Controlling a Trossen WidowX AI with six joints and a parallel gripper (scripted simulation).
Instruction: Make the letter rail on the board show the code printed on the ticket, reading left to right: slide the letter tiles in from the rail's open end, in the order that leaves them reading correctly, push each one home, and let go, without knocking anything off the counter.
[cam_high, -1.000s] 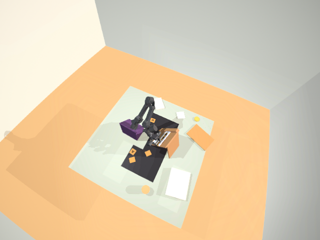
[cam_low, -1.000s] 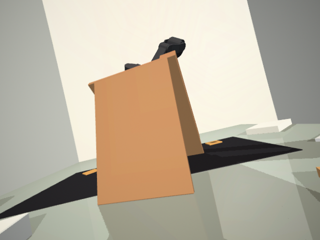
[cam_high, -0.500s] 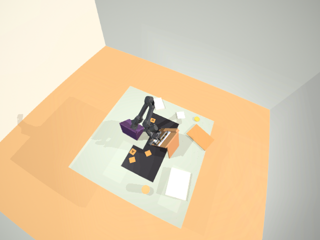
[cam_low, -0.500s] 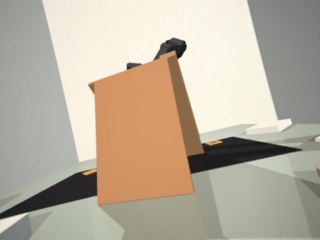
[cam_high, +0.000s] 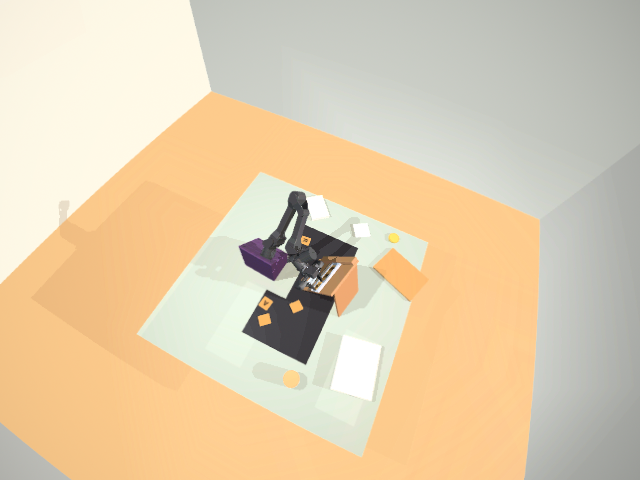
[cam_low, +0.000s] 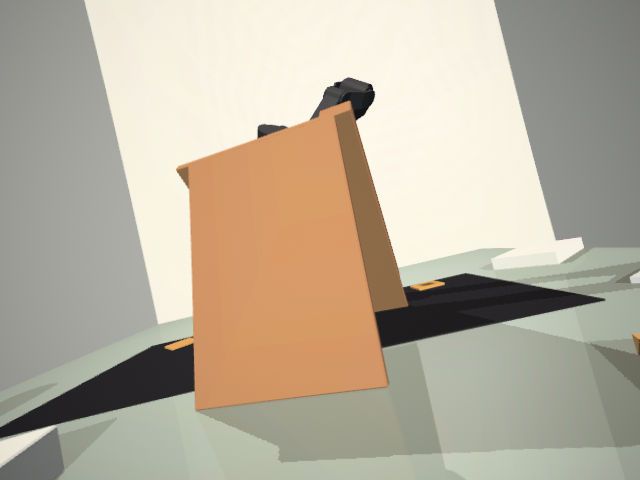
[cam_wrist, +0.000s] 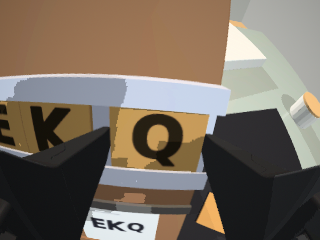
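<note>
My gripper tip is now right at the orange tile marked q. The rest, counted from my gripper tip: white ticket 9 cm below, 5 cm to the left, 5 cm behind; black mat 18 cm below, 12 cm behind, 4 cm to the left; white block 33 cm ahead, 29 cm to the right, 16 cm below.
</note>
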